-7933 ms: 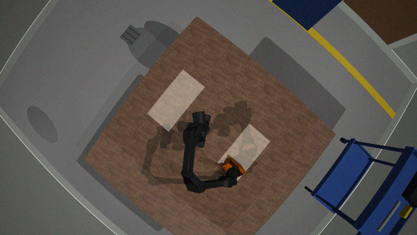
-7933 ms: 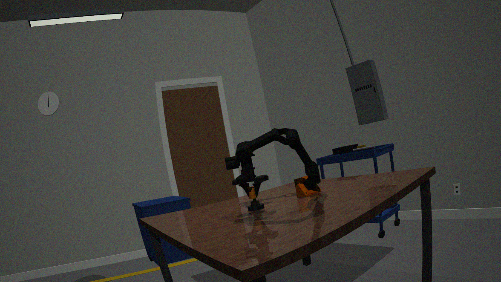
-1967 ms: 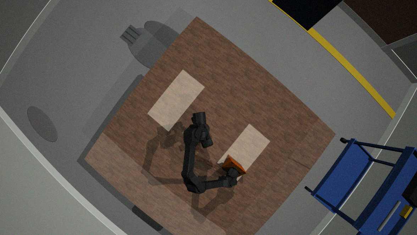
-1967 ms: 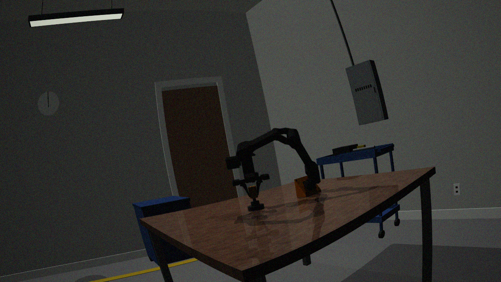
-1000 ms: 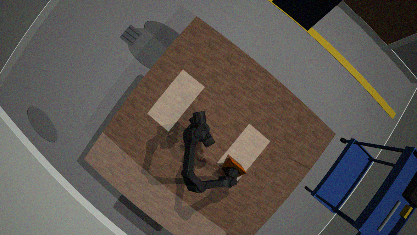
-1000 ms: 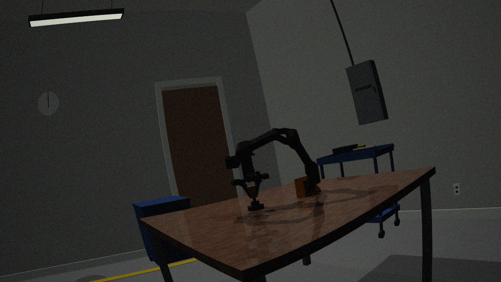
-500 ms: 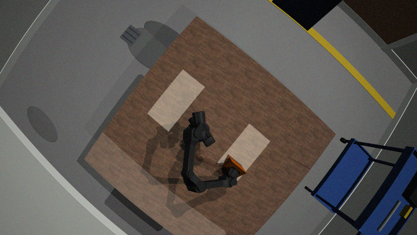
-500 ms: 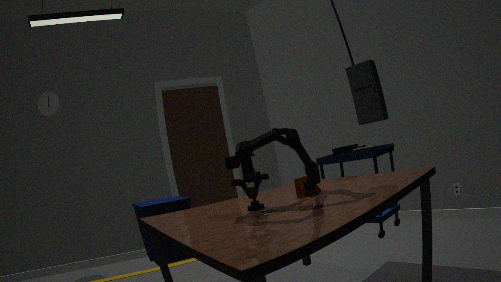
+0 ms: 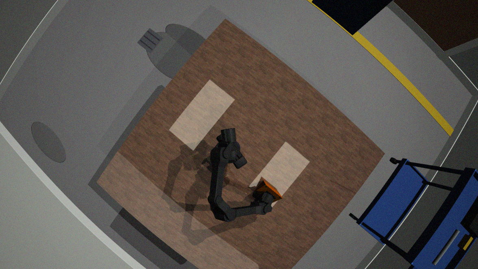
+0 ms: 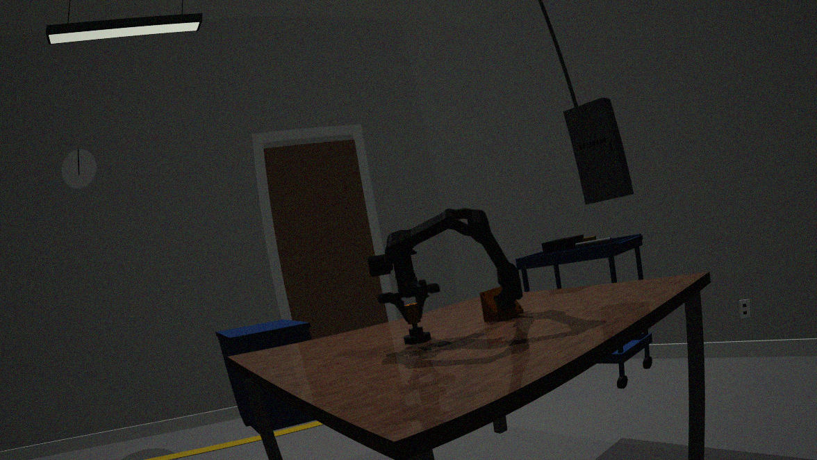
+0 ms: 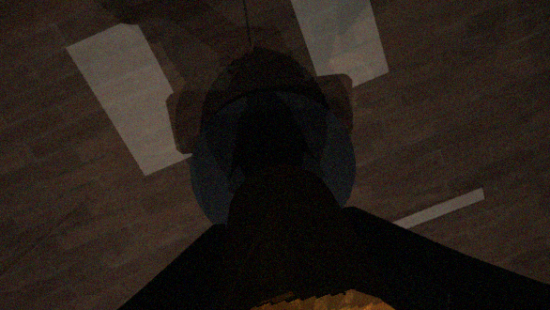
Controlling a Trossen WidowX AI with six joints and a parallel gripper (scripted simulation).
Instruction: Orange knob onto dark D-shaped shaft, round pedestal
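The orange knob is 2 cm above my gripper tip. From my gripper tip the other things lie so: round dark pedestal (4 cm below).
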